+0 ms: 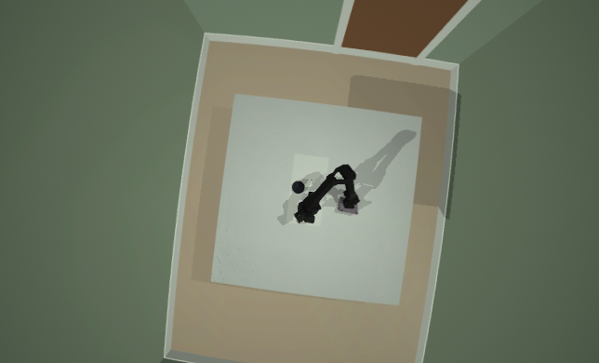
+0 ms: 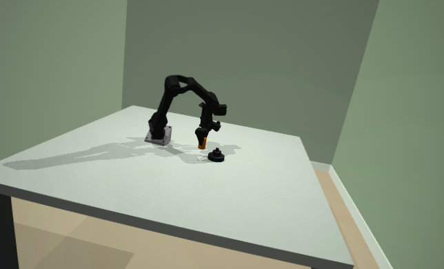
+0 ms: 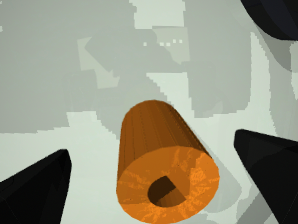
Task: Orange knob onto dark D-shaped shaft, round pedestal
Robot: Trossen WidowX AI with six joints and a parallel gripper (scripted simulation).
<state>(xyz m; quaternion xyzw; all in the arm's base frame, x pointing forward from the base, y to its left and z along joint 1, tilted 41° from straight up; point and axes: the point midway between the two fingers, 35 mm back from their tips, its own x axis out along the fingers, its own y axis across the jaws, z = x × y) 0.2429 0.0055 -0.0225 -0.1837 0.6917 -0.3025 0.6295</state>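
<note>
My gripper tip is right at the orange knob. The rest, counted from my gripper tip: round dark pedestal: 8 cm ahead, 12 cm to the right.
</note>
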